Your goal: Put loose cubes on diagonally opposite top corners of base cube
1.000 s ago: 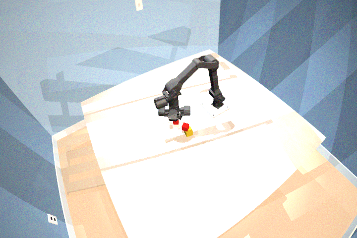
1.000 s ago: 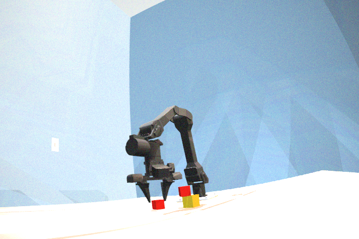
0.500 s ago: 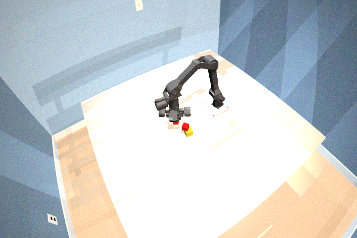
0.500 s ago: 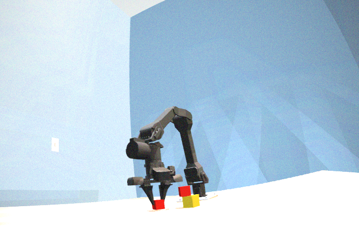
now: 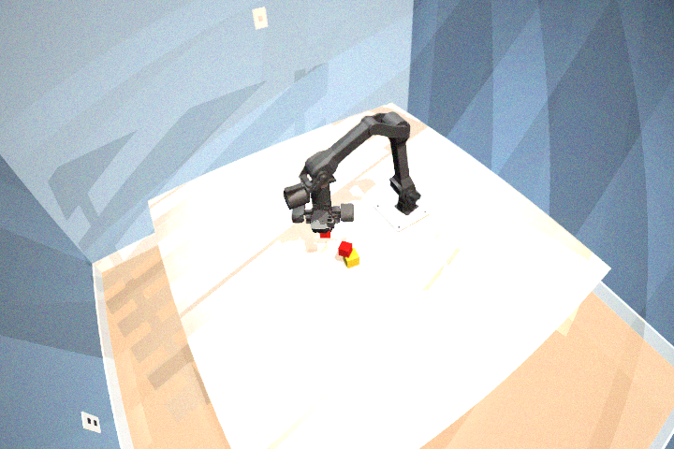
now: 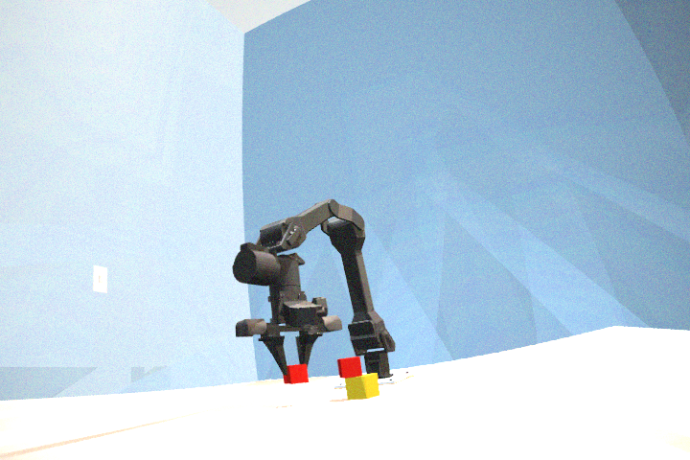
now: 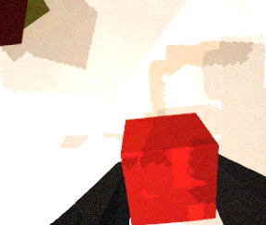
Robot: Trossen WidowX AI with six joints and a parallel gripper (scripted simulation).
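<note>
The yellow base cube is 120 mm to the left of my gripper tip and 30 mm below it.
</note>
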